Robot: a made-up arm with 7 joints.
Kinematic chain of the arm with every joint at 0, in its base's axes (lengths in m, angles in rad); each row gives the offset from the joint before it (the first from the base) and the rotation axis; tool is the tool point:
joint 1: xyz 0 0 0.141 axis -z
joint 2: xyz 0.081 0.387 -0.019 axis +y
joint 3: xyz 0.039 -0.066 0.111 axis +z
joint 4: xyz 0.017 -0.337 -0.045 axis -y
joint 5: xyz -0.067 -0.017 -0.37 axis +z
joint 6: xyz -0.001 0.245 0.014 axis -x
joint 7: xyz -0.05 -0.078 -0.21 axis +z
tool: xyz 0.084 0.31 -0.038
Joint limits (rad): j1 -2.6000..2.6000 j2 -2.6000..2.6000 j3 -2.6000..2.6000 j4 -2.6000..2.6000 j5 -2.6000..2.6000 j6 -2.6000..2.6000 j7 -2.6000..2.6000
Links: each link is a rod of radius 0.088 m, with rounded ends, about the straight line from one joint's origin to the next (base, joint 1, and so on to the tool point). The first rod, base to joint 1, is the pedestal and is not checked.
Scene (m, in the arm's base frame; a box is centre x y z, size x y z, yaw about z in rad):
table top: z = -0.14
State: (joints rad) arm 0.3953 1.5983 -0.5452 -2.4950 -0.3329 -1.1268 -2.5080
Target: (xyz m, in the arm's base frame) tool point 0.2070 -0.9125 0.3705
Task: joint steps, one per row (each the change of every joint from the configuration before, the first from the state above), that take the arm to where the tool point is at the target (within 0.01 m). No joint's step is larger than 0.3 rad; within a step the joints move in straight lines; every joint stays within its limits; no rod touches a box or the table.
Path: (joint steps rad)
1: 0.2432 0.0394 0.0487 -0.0210 -0.0032 0.0603 -0.0184
2: 0.2432 0.0394 0.0486 -0.0210 -0.0032 0.0604 -0.0184
3: 0.2431 0.0393 0.0487 -0.0210 -0.0033 0.0603 -0.0184
4: 0.2432 0.0394 0.0487 -0.0210 -0.0032 0.0603 -0.0184
5: 0.2432 0.0394 0.0486 -0.0210 -0.0032 0.0604 -0.0184

